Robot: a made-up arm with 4 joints.
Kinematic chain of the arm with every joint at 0, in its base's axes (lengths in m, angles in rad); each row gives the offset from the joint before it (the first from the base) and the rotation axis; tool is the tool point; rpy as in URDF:
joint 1: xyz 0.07 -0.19 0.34 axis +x
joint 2: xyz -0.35 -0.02 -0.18 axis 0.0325 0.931 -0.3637
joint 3: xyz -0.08 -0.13 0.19 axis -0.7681 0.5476 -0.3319
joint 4: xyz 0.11 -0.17 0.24 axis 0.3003 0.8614 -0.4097
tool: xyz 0.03 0.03 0 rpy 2.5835 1.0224 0.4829
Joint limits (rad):
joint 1: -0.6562..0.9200
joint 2: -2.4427..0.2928
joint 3: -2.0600..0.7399
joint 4: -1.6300..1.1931
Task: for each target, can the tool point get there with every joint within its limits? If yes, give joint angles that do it. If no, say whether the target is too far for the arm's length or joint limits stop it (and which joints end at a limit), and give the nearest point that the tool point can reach.
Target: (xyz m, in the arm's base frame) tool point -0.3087 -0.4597 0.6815
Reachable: yes | joints -0.5311 -0.1400 -0.9723 -0.9169
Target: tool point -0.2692 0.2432 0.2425
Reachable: no: joint limits stop it (at a limit: joint 1, joint 3) | nearest point -0.2879 -0.1657 0.6423 | short by 0.572 m
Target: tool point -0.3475 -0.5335 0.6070
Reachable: yes | joints -0.4666 -0.9397 -1.4373 0.1211
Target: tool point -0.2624 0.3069 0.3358
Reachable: no: joint limits stop it (at a limit: joint 1, joint 3) | nearest point -0.2833 -0.1651 0.6433 | short by 0.564 m
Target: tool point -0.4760 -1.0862 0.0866
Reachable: no: too far | nearest point -0.4643 -0.7073 0.1937 | short by 0.394 m
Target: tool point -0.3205 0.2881 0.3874
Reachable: no: joint limits stop it (at a limit: joint 1, joint 3) | nearest point -0.3159 -0.1652 0.6421 | short by 0.520 m
